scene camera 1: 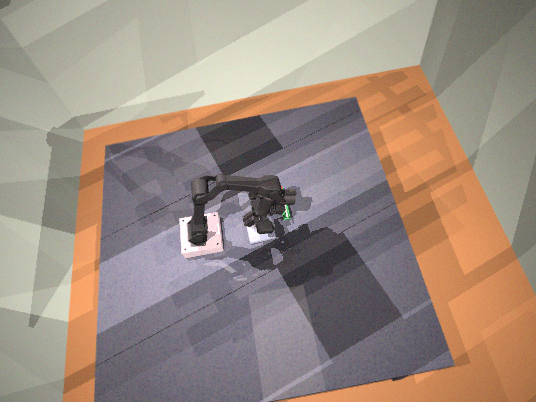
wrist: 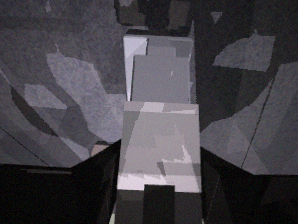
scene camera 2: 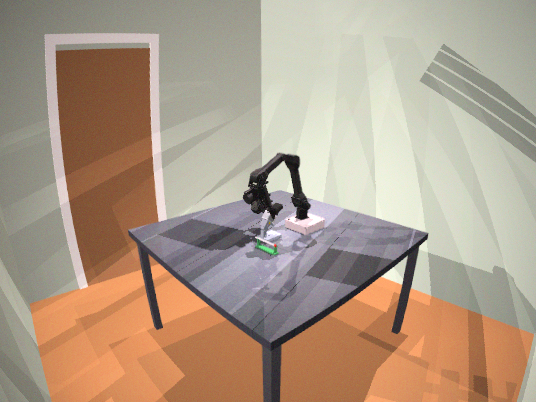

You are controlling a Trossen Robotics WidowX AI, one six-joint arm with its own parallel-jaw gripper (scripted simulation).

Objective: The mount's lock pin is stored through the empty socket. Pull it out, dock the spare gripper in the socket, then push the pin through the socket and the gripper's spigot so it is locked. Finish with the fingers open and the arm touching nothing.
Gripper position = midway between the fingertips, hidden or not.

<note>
In view: the gripper (wrist: 155,142) and a grey mount (wrist: 157,69).
</note>
